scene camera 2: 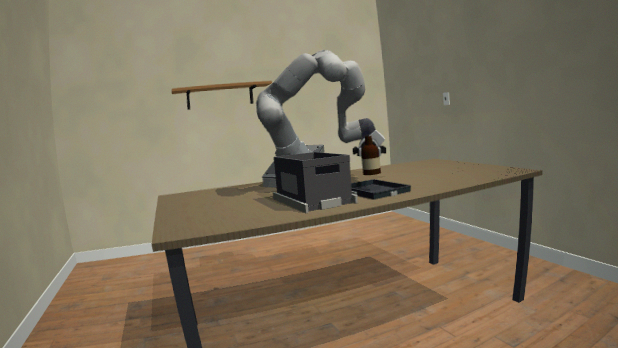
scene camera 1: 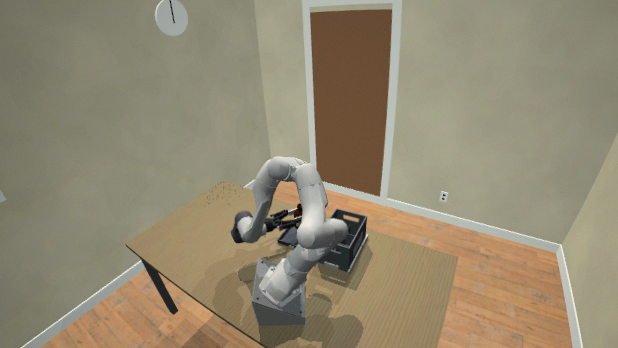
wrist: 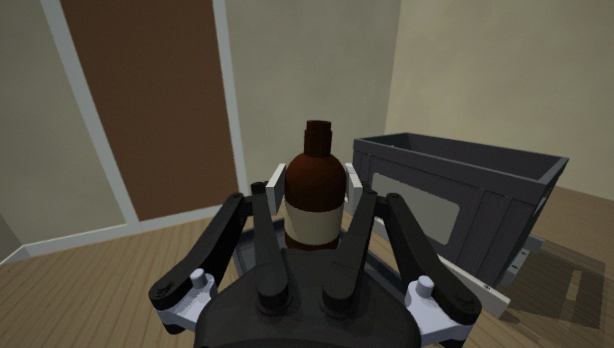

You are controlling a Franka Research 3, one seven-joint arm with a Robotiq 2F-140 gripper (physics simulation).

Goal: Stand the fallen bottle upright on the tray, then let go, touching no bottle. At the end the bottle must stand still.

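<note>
The brown bottle with a cream label (scene camera 1: 299, 210) (scene camera 2: 371, 164) (wrist: 314, 220) is held about upright in the air; a slight lean cannot be ruled out. My gripper (scene camera 1: 295, 217) (scene camera 2: 370, 150) (wrist: 315, 174) is shut on it, with one pale finger pad on each side of its upper body, below the neck. The dark, shallow tray (scene camera 1: 285, 241) (scene camera 2: 382, 194) (wrist: 260, 227) lies on the table below. In scene camera 2 a gap shows between the bottle's base and the tray. The arm partly hides bottle and tray in scene camera 1; the gripper hides much of the tray in the wrist view.
A tall dark grey crate (scene camera 1: 338, 259) (scene camera 2: 327, 186) (wrist: 467, 212) stands close beside the tray, to the right in the wrist view, with light brackets round its foot. The wooden table (scene camera 1: 410, 285) (scene camera 2: 215, 215) carries crate, tray and the arm's base.
</note>
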